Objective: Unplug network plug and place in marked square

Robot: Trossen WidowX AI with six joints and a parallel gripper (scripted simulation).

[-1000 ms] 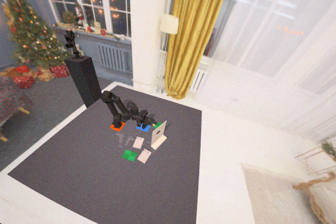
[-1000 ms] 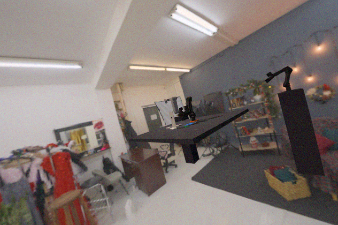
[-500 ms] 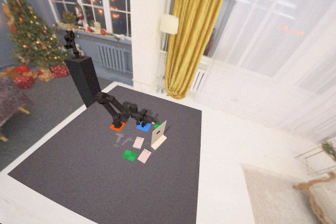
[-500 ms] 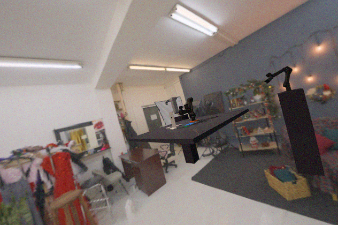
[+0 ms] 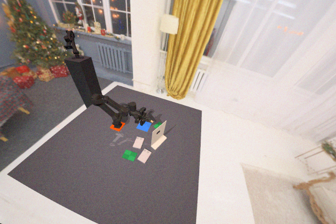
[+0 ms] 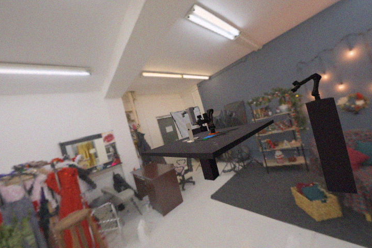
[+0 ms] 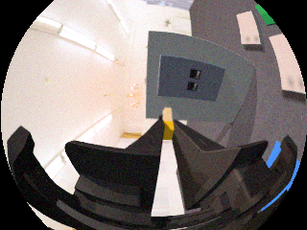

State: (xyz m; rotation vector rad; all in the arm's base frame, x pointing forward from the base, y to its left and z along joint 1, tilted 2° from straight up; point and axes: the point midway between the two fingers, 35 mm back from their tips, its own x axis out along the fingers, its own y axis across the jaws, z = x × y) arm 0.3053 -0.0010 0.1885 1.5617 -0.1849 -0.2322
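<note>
My gripper tip is 20 cm above the marked square, 9 cm to the right of it and 9 cm past it. The rest, counted from my gripper tip: upright panel (10 cm below, 9 cm ahead, 6 cm to the right).
</note>
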